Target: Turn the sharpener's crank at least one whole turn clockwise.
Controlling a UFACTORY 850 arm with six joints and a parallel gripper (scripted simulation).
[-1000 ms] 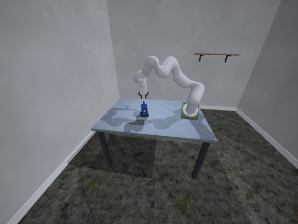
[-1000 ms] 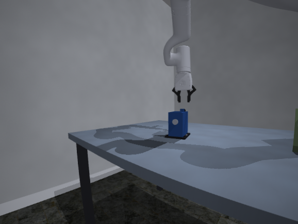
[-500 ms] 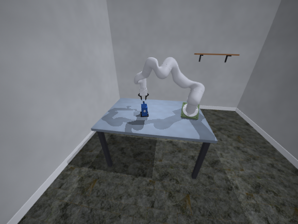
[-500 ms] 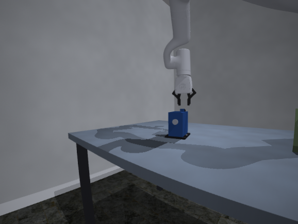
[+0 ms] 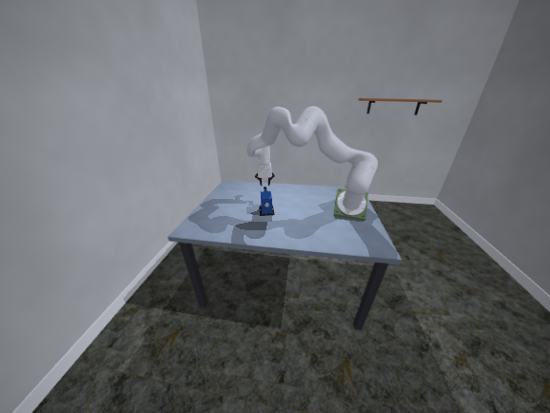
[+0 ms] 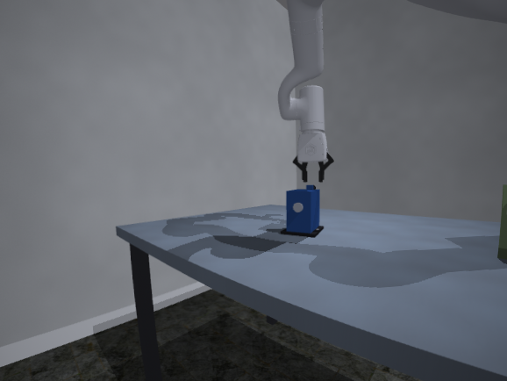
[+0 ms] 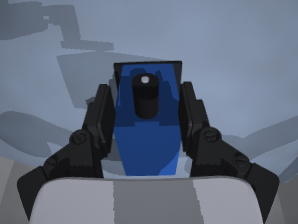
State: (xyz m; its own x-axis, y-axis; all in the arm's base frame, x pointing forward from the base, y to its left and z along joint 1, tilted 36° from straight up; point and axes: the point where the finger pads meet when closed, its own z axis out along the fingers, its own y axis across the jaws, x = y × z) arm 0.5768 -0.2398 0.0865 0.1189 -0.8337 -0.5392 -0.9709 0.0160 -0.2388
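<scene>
Right now my hand is 40 mm above the knob and 20 mm to the right of it.
</scene>
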